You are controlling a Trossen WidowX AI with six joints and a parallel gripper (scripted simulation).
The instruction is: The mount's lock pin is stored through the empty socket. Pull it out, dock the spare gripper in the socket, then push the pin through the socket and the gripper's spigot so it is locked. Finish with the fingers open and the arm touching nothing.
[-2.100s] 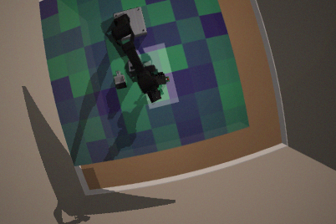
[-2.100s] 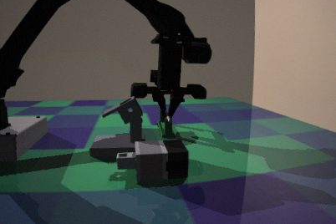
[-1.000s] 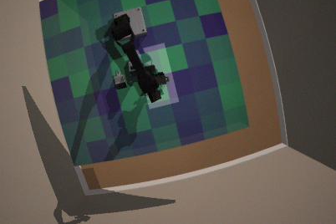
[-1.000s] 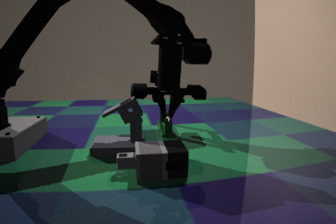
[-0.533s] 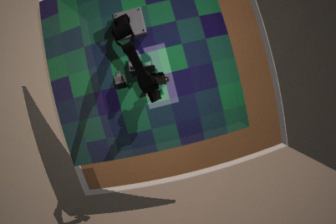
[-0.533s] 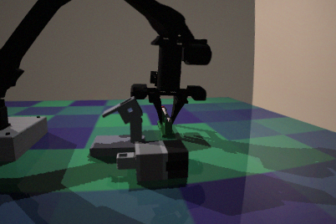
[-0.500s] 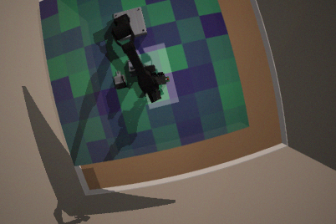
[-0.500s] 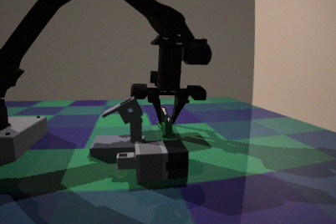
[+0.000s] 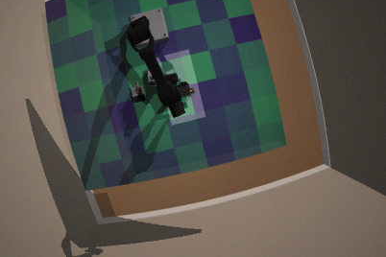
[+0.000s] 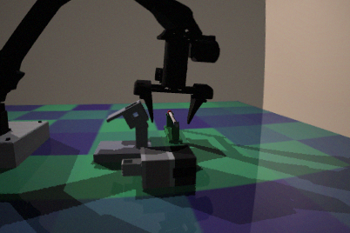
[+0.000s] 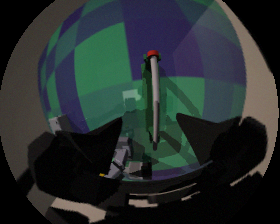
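Now: the small green bracket 20 mm to the left of my gripper tip, 10 mm below it and 10 mm ahead of it. Also, from my gripper tip: spare gripper 220 mm to the right, 50 mm behind, 10 mm below; then grey mount 100 mm to the right, 100 mm behind, 10 mm above.
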